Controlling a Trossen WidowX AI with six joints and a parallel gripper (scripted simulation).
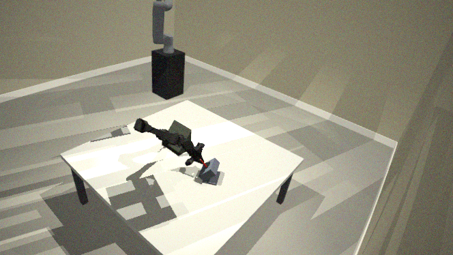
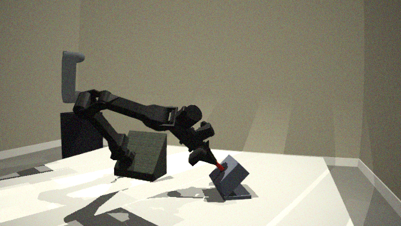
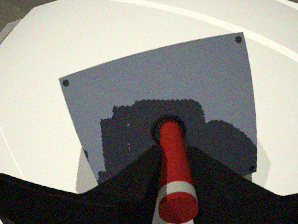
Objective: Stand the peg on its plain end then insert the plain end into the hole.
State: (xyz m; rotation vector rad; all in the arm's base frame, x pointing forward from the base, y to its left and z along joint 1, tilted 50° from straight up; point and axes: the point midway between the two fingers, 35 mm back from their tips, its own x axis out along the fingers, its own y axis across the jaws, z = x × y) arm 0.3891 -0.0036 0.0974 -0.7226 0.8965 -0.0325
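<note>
The sloped panel is 4 cm ahead of my gripper tip, 2 cm to the left of it and 4 cm below it. The rest, counted from my gripper tip: flat base plate (6 cm ahead, 3 cm to the left, 11 cm below); then peg (1 cm behind, 1 cm to the right, 1 cm above).
</note>
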